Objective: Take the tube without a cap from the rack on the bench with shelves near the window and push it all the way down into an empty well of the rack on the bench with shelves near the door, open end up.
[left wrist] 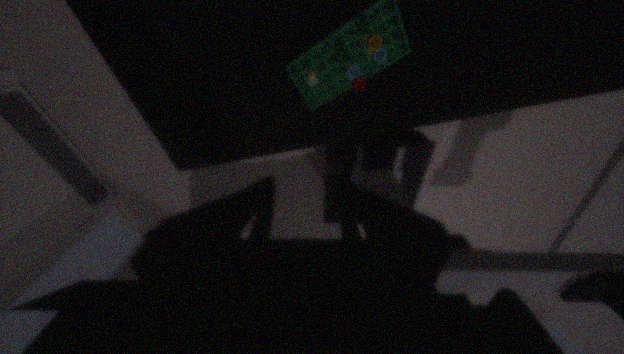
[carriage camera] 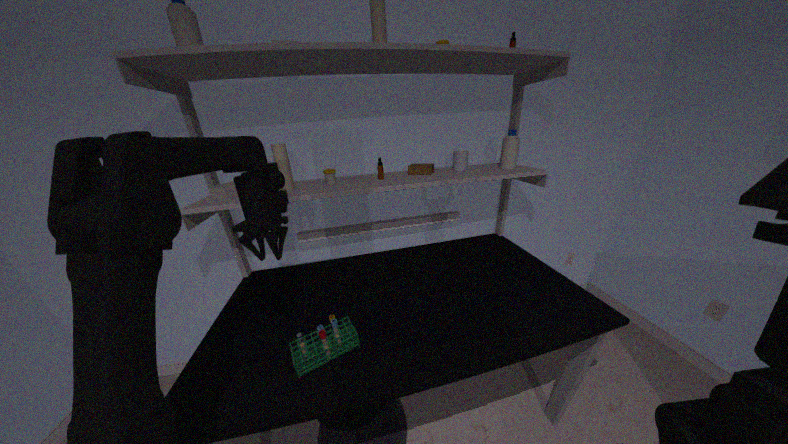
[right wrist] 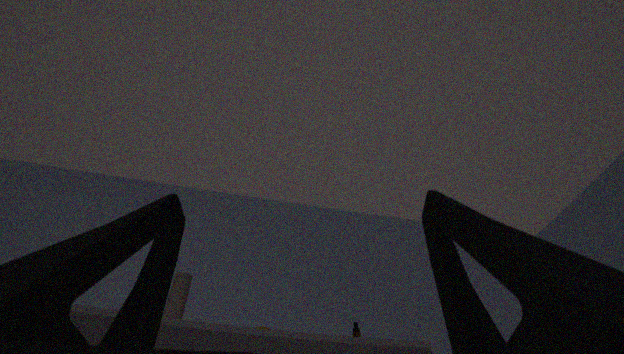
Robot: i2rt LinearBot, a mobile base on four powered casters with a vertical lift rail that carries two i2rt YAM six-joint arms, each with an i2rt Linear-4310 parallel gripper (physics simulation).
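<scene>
A green wire rack (carriage camera: 348, 343) (left wrist: 330, 95) stands on the black bench top, left of centre in the carriage view. Near its left end is a tube with a pale open top (carriage camera: 301, 343) (left wrist: 312, 78), apparently uncapped. Tubes with a red cap (carriage camera: 323, 334) (left wrist: 359, 84), an orange cap (carriage camera: 332, 317) (left wrist: 374, 42) and blue tops (left wrist: 353, 72) (left wrist: 381, 55) stand in the rack too. My left gripper (carriage camera: 270, 257) (left wrist: 306, 184) hangs well above the bench, up and left of the rack in the carriage view, partly open and empty. My right gripper (right wrist: 301, 205) is wide open and empty, off at the right.
The black bench (carriage camera: 441, 297) has a lower shelf (carriage camera: 352, 188) holding a white cylinder (carriage camera: 281, 165), a yellow-lidded jar (carriage camera: 329, 176), a brown bottle (carriage camera: 380, 169), a box (carriage camera: 420, 169) and a blue-capped bottle (carriage camera: 510, 150). An upper shelf (carriage camera: 341, 60) hangs above. A dark round shape (carriage camera: 363, 424) is by the front edge.
</scene>
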